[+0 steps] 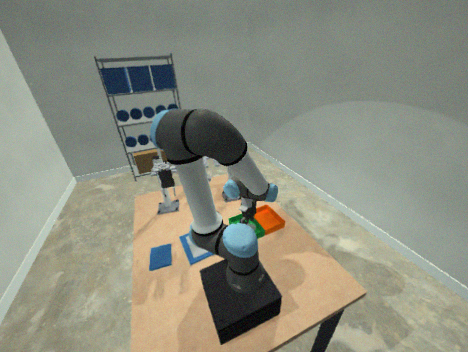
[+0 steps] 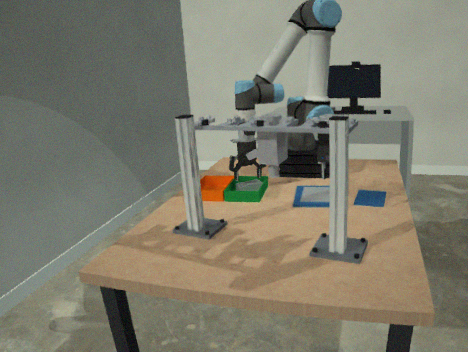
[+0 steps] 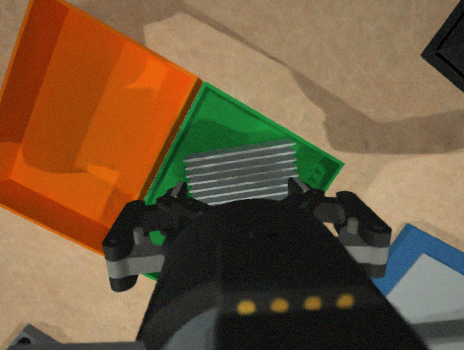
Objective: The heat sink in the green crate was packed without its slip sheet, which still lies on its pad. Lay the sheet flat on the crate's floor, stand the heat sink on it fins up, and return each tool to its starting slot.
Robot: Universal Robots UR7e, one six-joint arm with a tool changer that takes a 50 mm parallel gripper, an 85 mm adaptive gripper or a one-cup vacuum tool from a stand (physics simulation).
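Where they show: arm's base, origin of its link: (image 1: 245, 274) (image 2: 299, 146).
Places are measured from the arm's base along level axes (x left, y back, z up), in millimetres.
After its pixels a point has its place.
The heat sink (image 2: 247, 186) {x -107, y -353, z -85 mm} (image 3: 240, 162) {x -126, y -306, z -101 mm} sits in the green crate (image 1: 260, 232) {x -168, y -265, z -77 mm} (image 2: 243, 196) {x -85, y -438, z -95 mm} (image 3: 215, 107) {x -178, y -283, z -113 mm}, fins up, turned at an angle to the crate's walls. My gripper, the adaptive one (image 1: 245, 219) (image 2: 248, 177) (image 3: 237, 188), points down over the crate. Its fingers are open, one at each end of the heat sink, with the tips near its top; whether they touch it cannot be told. The pale grey slip sheet (image 1: 198, 246) (image 2: 316, 194) {x 168, y -324, z -104 mm} (image 3: 434, 290) {x 147, y -272, z -104 mm} lies flat on its blue-bordered pad (image 1: 197, 260) {x 186, y -211, z -108 mm} (image 2: 298, 202) {x 125, y -415, z -106 mm} (image 3: 407, 240) {x 70, y -252, z -106 mm}.
The orange crate (image 1: 270, 219) {x -280, y -381, z -114 mm} (image 2: 212, 195) {x -206, y -463, z -93 mm} (image 3: 65, 105) {x -289, y -375, z -113 mm} stands against the green one. A plain blue square (image 1: 160, 257) {x 368, y -282, z -106 mm} (image 2: 370, 198) {x 370, y -312, z -107 mm} lies past the pad. The tool stand (image 2: 189, 175) {x -111, y -741, z 81 mm} carries a pale boxy tool (image 2: 272, 147) {x 127, y -652, z 156 mm} and a dark slim tool (image 2: 323, 147) {x 274, y -635, z 158 mm}. The black robot base (image 1: 245, 310) {x 40, y 126, z -1 mm} is nearby.
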